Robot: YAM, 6 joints.
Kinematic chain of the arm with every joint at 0, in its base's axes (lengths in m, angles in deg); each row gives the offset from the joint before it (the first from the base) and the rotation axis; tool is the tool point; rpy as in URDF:
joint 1: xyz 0 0 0.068 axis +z
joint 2: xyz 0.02 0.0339 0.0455 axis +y
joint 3: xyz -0.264 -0.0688 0 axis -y
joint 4: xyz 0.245 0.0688 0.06 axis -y
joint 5: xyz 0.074 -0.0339 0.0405 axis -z
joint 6: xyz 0.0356 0 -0.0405 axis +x
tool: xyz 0 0 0 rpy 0 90 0
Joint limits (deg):
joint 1: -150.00..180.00
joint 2: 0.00..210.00
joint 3: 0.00..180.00
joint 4: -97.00..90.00
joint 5: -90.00..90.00
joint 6: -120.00..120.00
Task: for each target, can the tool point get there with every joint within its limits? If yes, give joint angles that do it. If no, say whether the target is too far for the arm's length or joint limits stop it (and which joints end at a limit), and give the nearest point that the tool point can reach.
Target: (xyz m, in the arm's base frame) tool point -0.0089 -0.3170 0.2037
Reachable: yes | joints -89.10 86.68 39.96 26.93 22.90 70.29
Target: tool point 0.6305 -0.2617 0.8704
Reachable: no: too far | nearest point 0.3992 -0.1657 0.5844 | short by 0.380 m
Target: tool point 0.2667 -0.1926 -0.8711
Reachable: no: too far | nearest point 0.2291 -0.1654 -0.3787 | short by 0.495 m
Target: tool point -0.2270 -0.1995 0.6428
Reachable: yes | joints 44.26 52.67 154.19 19.08 -25.92 39.73
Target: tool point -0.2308 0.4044 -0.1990
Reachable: yes | joints 115.76 187.14 123.63 -13.80 -64.44 -86.28
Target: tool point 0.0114 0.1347 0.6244
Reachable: yes | joints -82.43 41.70 117.99 -14.88 -54.67 95.33
